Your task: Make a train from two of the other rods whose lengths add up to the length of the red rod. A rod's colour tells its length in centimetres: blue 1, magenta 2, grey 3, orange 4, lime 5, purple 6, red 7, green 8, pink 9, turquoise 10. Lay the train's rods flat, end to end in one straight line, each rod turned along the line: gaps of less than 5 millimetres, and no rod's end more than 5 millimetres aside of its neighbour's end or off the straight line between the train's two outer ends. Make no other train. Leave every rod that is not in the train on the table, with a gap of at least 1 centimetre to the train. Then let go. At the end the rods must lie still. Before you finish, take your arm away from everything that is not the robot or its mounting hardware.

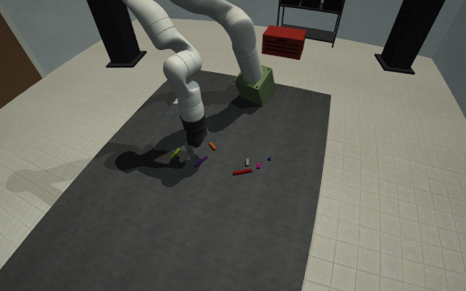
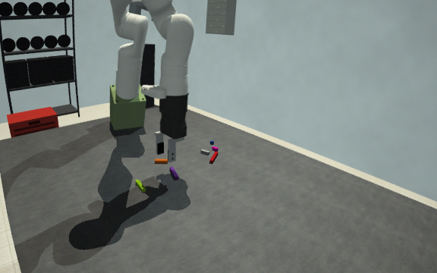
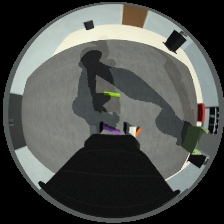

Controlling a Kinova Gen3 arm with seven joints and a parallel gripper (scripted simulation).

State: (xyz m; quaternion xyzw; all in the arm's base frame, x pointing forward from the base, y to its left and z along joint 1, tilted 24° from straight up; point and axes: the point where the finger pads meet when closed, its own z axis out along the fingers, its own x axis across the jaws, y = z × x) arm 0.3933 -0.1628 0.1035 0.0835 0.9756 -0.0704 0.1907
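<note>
Right now my hand is 250 mm to the right of the magenta rod and 70 mm above it. The rest, counted from my hand: lime rod (10 mm behind, 90 mm to the right, 70 mm below); then purple rod (10 mm ahead, 20 mm to the left, 70 mm below); then orange rod (70 mm behind, 50 mm to the left, 70 mm below).
</note>
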